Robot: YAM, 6 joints.
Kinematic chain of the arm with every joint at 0, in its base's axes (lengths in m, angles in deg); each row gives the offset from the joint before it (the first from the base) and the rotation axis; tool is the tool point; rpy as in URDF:
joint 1: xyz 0 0 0.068 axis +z
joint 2: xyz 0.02 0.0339 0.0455 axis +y
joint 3: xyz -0.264 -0.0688 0 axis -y
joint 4: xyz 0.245 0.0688 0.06 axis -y
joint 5: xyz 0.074 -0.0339 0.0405 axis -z
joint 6: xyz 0.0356 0 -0.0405 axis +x
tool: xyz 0 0 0 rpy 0 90 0
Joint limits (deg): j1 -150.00..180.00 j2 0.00..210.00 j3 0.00..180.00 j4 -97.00..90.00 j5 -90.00..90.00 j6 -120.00..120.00
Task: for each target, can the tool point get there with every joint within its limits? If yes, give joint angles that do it. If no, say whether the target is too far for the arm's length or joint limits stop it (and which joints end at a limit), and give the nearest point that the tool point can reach.
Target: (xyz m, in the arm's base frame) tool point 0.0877 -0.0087 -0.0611
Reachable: yes | joints -0.13 177.70 51.01 -79.01 13.77 -35.73
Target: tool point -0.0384 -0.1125 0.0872
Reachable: yes | joints -95.95 80.48 17.17 -40.95 48.17 -11.61
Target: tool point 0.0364 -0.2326 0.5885
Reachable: yes | joints 102.06 47.92 161.19 -66.79 -21.43 -32.04
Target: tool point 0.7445 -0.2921 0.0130
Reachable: no: too far | nearest point 0.5964 -0.2340 0.0335 | short by 0.160 m
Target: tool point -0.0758 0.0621 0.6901
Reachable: yes | joints -43.98 55.32 126.37 13.83 12.92 -96.88
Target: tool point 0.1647 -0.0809 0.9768
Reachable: no: too far | nearest point 0.1225 -0.0602 0.7284 | short by 0.253 m
